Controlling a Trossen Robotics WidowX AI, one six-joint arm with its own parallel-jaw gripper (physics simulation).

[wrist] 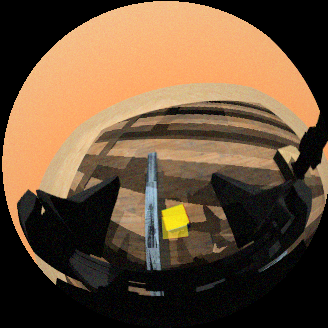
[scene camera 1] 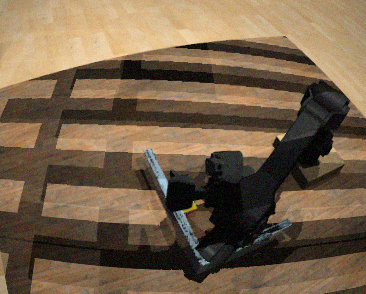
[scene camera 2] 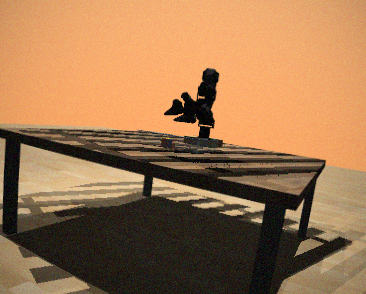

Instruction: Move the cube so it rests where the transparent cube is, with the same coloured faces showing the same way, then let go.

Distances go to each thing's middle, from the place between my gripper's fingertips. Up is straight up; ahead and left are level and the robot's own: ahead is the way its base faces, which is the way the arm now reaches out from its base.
I see my gripper 11 cm above the grey L-shaped rail (scene camera 2: 191, 145), 7 cm past it and 1 cm to the right of it.
